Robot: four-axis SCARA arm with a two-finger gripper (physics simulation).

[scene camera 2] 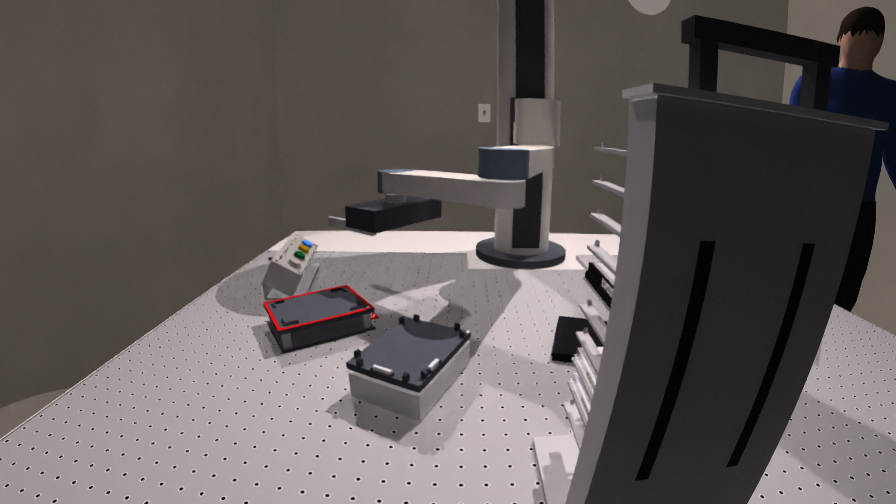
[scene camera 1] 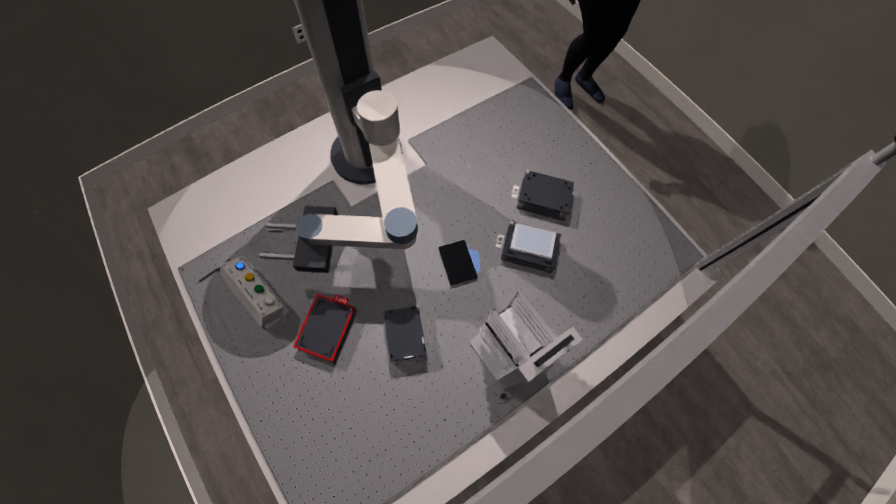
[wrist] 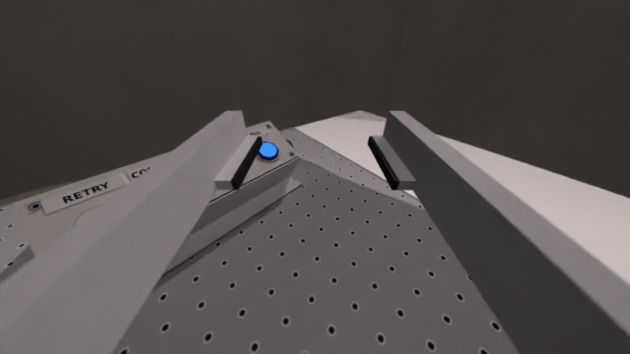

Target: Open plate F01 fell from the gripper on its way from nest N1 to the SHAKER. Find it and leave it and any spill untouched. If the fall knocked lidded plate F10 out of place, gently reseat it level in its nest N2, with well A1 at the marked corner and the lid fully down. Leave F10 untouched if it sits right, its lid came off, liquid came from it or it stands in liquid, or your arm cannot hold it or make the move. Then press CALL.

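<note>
The gripper (scene camera 1: 264, 241) (wrist: 315, 162) is shut at its narrow setting, with a gap between its fingers and nothing held. It hangs above and beside the button box (scene camera 1: 253, 291) (scene camera 2: 290, 264). The CALL button (scene camera 1: 239, 265) (scene camera 2: 307, 243) (wrist: 268, 150) glows blue, beside the left finger in the wrist view. A black plate (scene camera 1: 458, 262) (scene camera 2: 567, 339), apparently F01, lies on the table with a blue patch (scene camera 1: 474, 259) at its edge. A pale plate (scene camera 1: 533, 241), apparently F10, sits in a dark nest (scene camera 1: 529, 260); its exact seating and lid are too small to judge.
Another dark nest (scene camera 1: 545, 193) stands behind. A red-edged dark station (scene camera 1: 324, 329) (scene camera 2: 319, 310) and a grey box with dark top (scene camera 1: 404, 333) (scene camera 2: 410, 354) stand at the front. A slotted rack (scene camera 1: 551, 351) (scene camera 2: 751, 300) stands front right. A person (scene camera 1: 604, 37) (scene camera 2: 861, 87) stands beyond the table.
</note>
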